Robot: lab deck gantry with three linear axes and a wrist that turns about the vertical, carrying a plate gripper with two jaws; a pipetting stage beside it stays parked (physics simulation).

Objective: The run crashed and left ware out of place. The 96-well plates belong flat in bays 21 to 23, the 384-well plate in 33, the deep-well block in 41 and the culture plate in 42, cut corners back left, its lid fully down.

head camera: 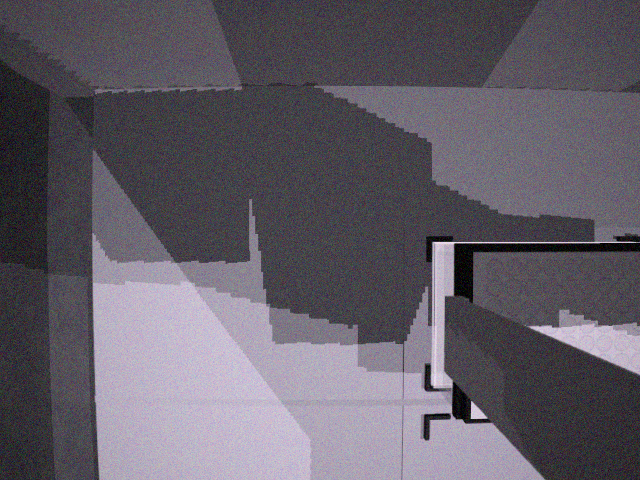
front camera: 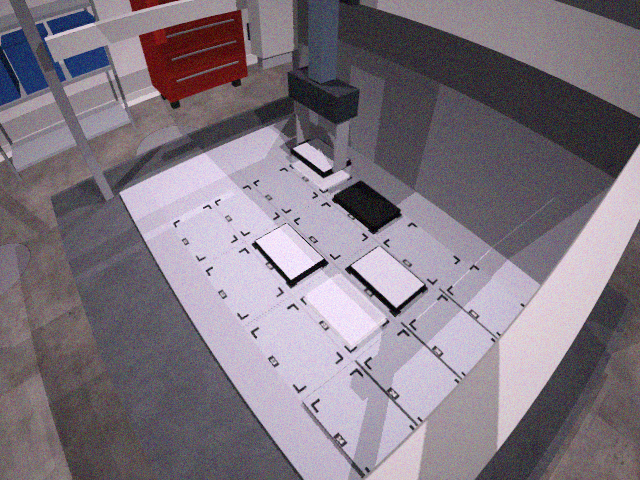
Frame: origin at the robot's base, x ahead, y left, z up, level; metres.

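Seen in the pictures: gripper, fingertip midpoint: [head camera: 587,330] [front camera: 320,155]; robot's base, link origin: [front camera: 175,223].
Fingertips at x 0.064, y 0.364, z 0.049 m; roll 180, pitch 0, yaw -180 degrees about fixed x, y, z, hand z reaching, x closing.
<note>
Pixels of each thing's middle, then the offset from my fingertips to it. "pt": a spot on its surface instead. Level surfaces: height alone.
- 96-well plate, body centre: [head camera: 585,330] [front camera: 320,156] dx +0.000, dy +0.000, dz -0.001 m
- white deep-well block, body centre: [head camera: 555,319] [front camera: 320,165] dx +0.000, dy +0.000, dz -0.028 m
- black plate, body centre: [front camera: 367,203] dx +0.164, dy +0.000, dz -0.036 m
- bay 22, surface spot: [front camera: 289,252] pt dx +0.171, dy -0.217, dz -0.035 m
- bay 33, surface spot: [front camera: 387,277] pt dx +0.332, dy -0.111, dz -0.035 m
- all-white plate, body centre: [front camera: 344,308] dx +0.328, dy -0.214, dz -0.042 m
- deck, surface height: dz -0.049 m
A 96-well plate [front camera: 311,155] [head camera: 532,286], white-topped with a black rim, sits on the white deep-well block [front camera: 333,179] [head camera: 437,315] in bay 41. My gripper [front camera: 318,155] stands over this stack, its jaws closed against the ends of the upper plate; one jaw [head camera: 473,343] shows in the head camera view, and the far fingertip is hidden. A black plate [front camera: 367,205], seemingly the culture plate, is in bay 42. White-topped plates with black rims lie in bay 22 [front camera: 289,252] and bay 33 [front camera: 387,277]. An all-white plate [front camera: 343,311] lies in bay 23. Wells are too blurred to tell these types.
The deck [front camera: 160,219] carries black corner marks around the bays. Bay 21 holds no ware. The black plate stands close in front of the stack. A transparent enclosure wall rises along the deck's right side. A red drawer cabinet [front camera: 199,59] stands behind at the left.
</note>
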